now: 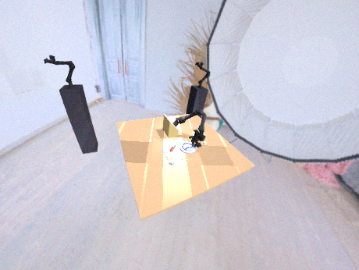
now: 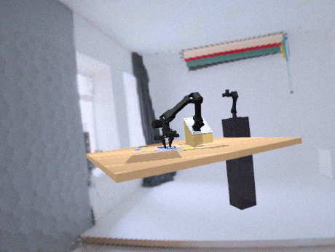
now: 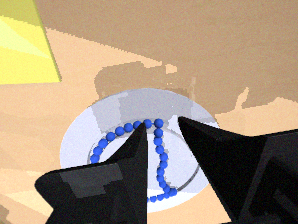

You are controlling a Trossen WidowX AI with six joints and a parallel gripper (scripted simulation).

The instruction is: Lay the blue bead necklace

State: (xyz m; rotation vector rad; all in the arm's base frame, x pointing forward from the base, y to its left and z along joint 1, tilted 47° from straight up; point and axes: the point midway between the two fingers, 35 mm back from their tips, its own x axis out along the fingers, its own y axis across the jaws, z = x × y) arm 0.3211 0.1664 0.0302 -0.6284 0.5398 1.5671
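Right now the round bead board is 7 cm to the right of my gripper tip, 2 cm behind it and 1 cm below it. Also, from my gripper tip: yellow flat piece 15 cm behind, 9 cm to the left, 2 cm below; then grey-white stick 19 cm behind, 16 cm to the left, 1 cm below; then white cylinder 17 cm to the left, 2 cm behind.
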